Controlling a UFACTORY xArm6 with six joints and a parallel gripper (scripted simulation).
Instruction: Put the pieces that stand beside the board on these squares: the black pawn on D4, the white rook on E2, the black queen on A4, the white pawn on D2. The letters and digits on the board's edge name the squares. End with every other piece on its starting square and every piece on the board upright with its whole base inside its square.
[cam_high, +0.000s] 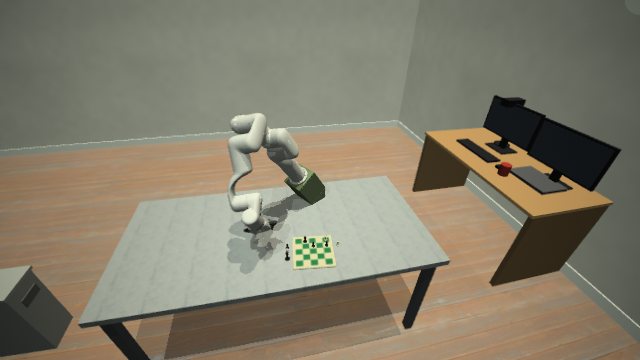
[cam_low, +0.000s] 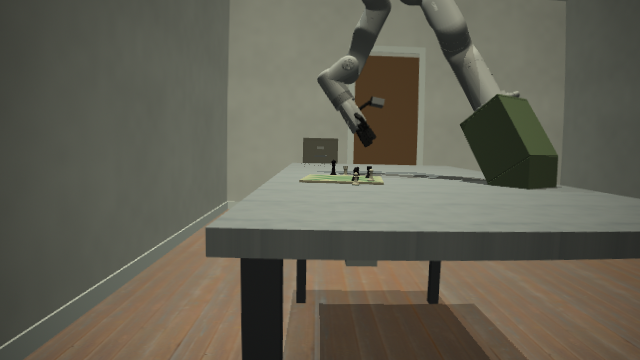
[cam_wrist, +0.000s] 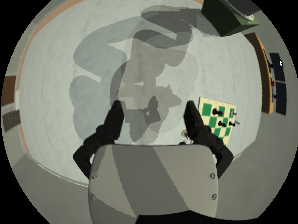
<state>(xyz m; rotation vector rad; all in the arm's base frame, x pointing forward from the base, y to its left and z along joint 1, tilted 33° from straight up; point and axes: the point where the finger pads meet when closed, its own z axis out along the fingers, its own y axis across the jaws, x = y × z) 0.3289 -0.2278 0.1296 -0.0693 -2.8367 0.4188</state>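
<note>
The white rook is 9 cm ahead of my hand, 11 cm to the left of it and 10 cm below it. From my hand the other things lie so: chessboard (12 cm ahead, 24 cm to the left, 11 cm below); black queen (13 cm ahead, 10 cm to the left, 9 cm below).
</note>
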